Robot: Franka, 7 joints.
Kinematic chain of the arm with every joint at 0, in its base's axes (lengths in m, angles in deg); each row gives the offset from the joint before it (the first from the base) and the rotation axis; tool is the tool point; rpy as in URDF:
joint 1: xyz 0 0 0.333 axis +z
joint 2: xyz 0 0 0 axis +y
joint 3: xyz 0 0 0.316 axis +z
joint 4: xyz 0.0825 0 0 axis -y
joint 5: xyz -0.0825 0 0.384 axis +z
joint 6: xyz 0 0 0 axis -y
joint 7: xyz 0.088 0 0 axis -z
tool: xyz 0 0 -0.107 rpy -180 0 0
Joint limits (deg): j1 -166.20..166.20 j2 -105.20..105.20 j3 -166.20..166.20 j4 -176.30..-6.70 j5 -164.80..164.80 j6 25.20..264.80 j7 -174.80..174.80
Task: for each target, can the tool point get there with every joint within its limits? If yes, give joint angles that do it. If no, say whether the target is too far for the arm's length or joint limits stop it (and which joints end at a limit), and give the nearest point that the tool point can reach.
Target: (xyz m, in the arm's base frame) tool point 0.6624 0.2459 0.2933
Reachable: yes | joints -16.35 74.38 49.21 -75.36 106.00 59.50 94.47
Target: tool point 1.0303 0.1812 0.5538
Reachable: no: too far | nearest point 0.8267 0.1454 0.5102 | short by 0.211 m
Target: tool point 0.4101 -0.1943 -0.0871
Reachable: yes | joints -48.93 62.96 16.23 -113.42 -107.75 147.91 34.10
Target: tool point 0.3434 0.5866 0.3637
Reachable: yes | joints -92.46 -81.95 75.52 -45.99 -101.20 245.17 -2.49
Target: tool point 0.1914 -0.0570 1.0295
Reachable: yes | joints 90.35 -9.73 -48.16 -43.16 38.26 246.53 -1.86
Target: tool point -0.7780 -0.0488 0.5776
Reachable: yes | joints 15.98 -70.76 69.80 -28.62 139.56 82.24 81.60
